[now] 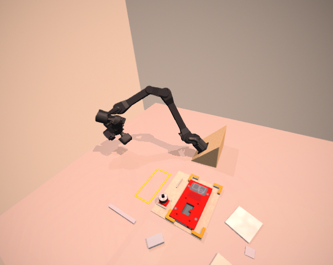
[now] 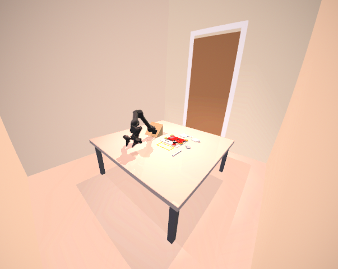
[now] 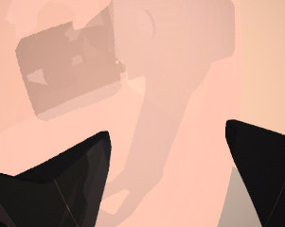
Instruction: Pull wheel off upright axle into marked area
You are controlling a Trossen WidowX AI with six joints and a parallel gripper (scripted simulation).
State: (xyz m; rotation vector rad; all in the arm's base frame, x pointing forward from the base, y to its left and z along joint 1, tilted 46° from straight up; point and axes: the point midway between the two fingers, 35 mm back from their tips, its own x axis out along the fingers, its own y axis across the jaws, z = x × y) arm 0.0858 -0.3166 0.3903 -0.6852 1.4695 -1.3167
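Right now the wheel is 270 mm ahead of my gripper tip, 420 mm to the left of it and 30 mm below it. Also, from my gripper tip: tile: 250 mm ahead, 740 mm to the left, 70 mm below.
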